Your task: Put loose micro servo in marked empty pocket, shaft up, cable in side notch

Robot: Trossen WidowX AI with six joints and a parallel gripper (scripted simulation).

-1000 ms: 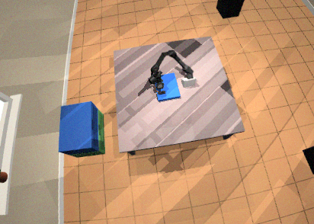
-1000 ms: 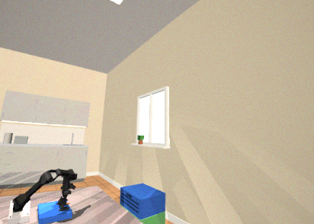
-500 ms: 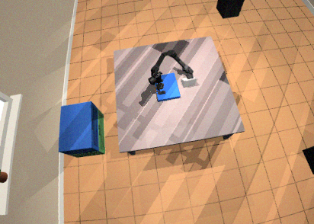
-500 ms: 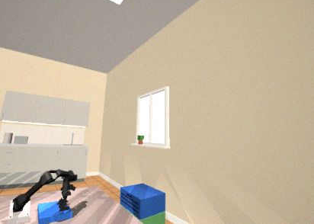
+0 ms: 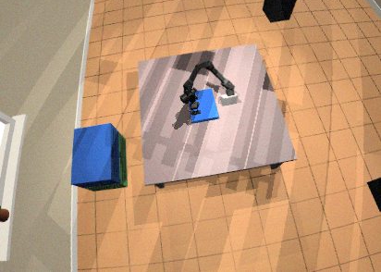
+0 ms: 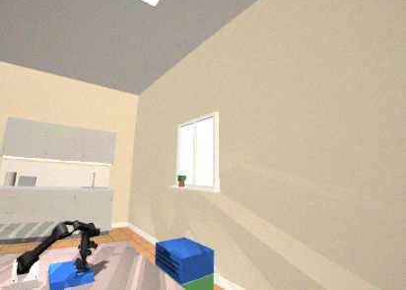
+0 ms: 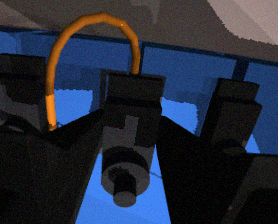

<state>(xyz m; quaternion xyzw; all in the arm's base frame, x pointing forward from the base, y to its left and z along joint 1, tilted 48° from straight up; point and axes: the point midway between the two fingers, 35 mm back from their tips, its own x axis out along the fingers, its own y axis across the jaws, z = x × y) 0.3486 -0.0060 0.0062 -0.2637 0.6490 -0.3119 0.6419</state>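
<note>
The blue deck lies 120 mm behind my gripper tip, 50 mm below it and 10 mm to the left of it.
</note>
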